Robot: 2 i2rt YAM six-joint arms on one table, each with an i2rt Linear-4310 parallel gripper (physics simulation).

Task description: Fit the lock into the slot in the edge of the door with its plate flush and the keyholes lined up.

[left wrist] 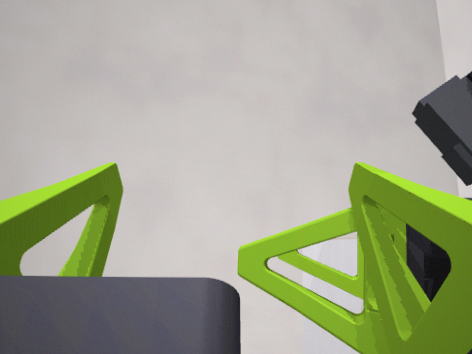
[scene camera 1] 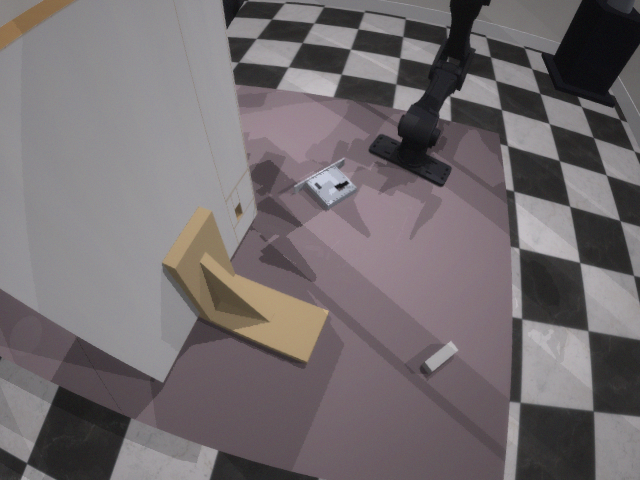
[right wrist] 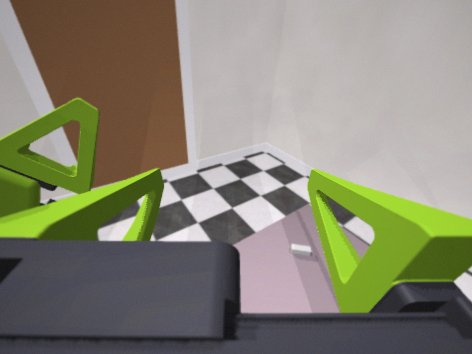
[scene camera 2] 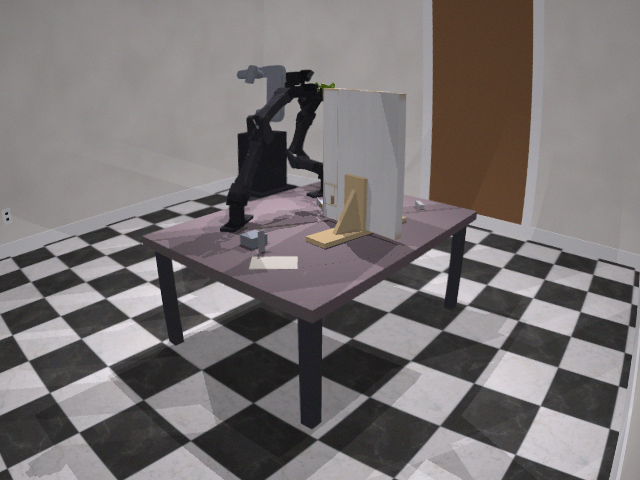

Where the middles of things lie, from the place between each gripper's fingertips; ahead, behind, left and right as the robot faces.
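From my right hand: tan wooden bracket (scene camera 1: pixel 198 261), far ahead, far to the right, far below; white door (scene camera 1: pixel 124 124), 240 mm below, 370 mm ahead, 320 mm to the right. Grey lock (scene camera 1: pixel 323 185): my right hand far above it, a little short of it, a fair way to the left of it.
From my left hand: tan wooden bracket, far below, far ahead, far to the right; white door, 280 mm below, 360 mm to the right, 450 mm ahead. Grey lock: my left hand far above it, a fair way to the left of it, a fair way short of it.
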